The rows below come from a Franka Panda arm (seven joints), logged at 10 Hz.
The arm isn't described. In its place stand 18 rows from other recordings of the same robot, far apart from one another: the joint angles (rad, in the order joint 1, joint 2, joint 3, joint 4, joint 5, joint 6, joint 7), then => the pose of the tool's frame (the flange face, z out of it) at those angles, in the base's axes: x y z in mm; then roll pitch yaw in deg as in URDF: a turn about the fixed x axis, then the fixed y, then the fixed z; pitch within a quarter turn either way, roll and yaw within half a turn.
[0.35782, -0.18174, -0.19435, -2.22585, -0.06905, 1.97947, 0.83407] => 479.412 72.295 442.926 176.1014 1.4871 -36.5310
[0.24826, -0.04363, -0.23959, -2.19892, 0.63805, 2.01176, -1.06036] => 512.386 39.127 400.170 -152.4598 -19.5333 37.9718
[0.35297, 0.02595, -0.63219, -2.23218, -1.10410, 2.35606, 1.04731] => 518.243 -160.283 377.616 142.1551 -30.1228 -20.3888
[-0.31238, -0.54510, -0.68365, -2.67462, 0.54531, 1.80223, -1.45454] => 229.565 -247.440 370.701 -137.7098 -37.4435 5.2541
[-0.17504, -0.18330, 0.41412, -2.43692, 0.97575, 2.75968, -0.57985] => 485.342 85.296 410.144 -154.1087 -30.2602 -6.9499
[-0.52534, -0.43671, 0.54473, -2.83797, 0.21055, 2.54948, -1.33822] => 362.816 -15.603 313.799 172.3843 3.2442 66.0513
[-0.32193, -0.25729, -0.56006, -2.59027, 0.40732, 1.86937, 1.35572] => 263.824 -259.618 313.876 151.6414 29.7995 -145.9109
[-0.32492, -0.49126, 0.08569, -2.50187, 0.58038, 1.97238, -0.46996] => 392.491 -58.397 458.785 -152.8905 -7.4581 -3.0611
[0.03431, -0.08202, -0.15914, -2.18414, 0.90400, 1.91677, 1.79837] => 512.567 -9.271 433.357 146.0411 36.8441 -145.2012
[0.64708, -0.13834, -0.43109, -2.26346, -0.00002, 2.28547, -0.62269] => 502.093 106.506 427.228 177.7400 -8.8036 48.1910
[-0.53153, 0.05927, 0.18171, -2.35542, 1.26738, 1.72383, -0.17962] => 467.965 -76.898 317.333 -111.6938 35.7097 -25.9643
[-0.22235, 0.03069, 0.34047, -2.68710, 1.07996, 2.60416, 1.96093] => 390.054 29.011 209.911 154.2017 12.9725 -164.6523
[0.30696, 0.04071, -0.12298, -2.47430, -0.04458, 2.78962, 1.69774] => 492.170 93.560 303.693 -164.1886 0.1944 -84.3838
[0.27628, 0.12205, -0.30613, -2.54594, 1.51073, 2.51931, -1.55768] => 432.600 -25.542 212.577 -148.1657 -26.8473 2.6546
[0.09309, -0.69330, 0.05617, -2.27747, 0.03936, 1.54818, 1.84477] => 325.939 58.551 595.538 177.9187 -0.3783 -97.9089
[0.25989, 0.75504, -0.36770, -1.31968, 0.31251, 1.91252, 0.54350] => 725.605 3.635 297.149 178.2011 6.4409 -39.9203
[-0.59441, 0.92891, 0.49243, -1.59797, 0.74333, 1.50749, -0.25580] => 605.029 -15.746 156.949 -98.4723 32.5210 17.2984
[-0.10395, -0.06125, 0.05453, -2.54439, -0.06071, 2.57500, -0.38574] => 460.120 -21.888 301.677 175.8881 -3.9363 22.2635
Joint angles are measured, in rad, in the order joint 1, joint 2, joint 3, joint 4, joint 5, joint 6, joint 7. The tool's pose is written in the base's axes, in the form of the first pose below.
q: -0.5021, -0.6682, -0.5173, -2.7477, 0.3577, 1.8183, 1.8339
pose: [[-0.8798 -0.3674 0.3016 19.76], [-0.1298 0.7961 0.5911 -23.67], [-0.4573 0.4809 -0.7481 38.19], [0 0 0 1]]
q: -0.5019, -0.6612, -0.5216, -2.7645, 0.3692, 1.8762, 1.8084
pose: [[-0.8702 -0.3649 0.3310 19.87], [-0.1264 0.8148 0.5658 -23.99], [-0.4762 0.4505 -0.7552 37.52], [0 0 0 1]]
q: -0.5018, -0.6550, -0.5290, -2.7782, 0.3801, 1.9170, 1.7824
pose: [[-0.8610 -0.3654 0.3538 19.83], [-0.1244 0.8258 0.5501 -24.24], [-0.4932 0.4296 -0.7564 36.92], [0 0 0 1]]
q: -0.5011, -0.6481, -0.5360, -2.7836, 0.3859, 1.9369, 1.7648
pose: [[-0.8558 -0.3666 0.3650 19.78], [-0.1239 0.8303 0.5433 -24.45], [-0.5022 0.4198 -0.7560 36.54], [0 0 0 1]]
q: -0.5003, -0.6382, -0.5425, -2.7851, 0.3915, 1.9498, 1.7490
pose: [[-0.8523 -0.3675 0.3721 19.74], [-0.1232 0.8325 0.5401 -24.67], [-0.5083 0.4145 -0.7549 36.21], [0 0 0 1]]
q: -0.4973, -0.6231, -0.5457, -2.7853, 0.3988, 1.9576, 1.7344
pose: [[-0.8513 -0.3704 0.3716 19.84], [-0.1246 0.8307 0.5427 -24.77], [-0.5097 0.4157 -0.7533 35.79], [0 0 0 1]]
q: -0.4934, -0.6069, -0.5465, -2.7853, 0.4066, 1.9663, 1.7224
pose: [[-0.8515 -0.3722 0.3693 20.01], [-0.1261 0.8290 0.5449 -24.83], [-0.5089 0.4174 -0.7528 35.36], [0 0 0 1]]
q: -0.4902, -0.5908, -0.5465, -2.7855, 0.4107, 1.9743, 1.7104
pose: [[-0.8527 -0.3751 0.3637 20.15], [-0.1308 0.8272 0.5464 -24.88], [-0.5058 0.4183 -0.7544 34.92], [0 0 0 1]]
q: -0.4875, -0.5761, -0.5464, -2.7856, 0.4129, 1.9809, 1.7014
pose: [[-0.8548 -0.3766 0.3571 20.26], [-0.1349 0.8256 0.5479 -24.91], [-0.5012 0.4201 -0.7565 34.51], [0 0 0 1]]
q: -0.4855, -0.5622, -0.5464, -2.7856, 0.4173, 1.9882, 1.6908
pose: [[-0.8556 -0.3783 0.3534 20.36], [-0.1379 0.8246 0.5486 -24.97], [-0.4990 0.4206 -0.7577 34.13], [0 0 0 1]]
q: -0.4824, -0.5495, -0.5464, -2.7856, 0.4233, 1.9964, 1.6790
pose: [[-0.8549 -0.3814 0.3515 20.49], [-0.1419 0.8238 0.5489 -25.01], [-0.4989 0.4194 -0.7584 33.80], [0 0 0 1]]
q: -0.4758, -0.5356, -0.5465, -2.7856, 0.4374, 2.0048, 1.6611
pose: [[-0.8508 -0.3894 0.3529 20.74], [-0.1466 0.8207 0.5522 -24.97], [-0.5047 0.4181 -0.7553 33.45], [0 0 0 1]]
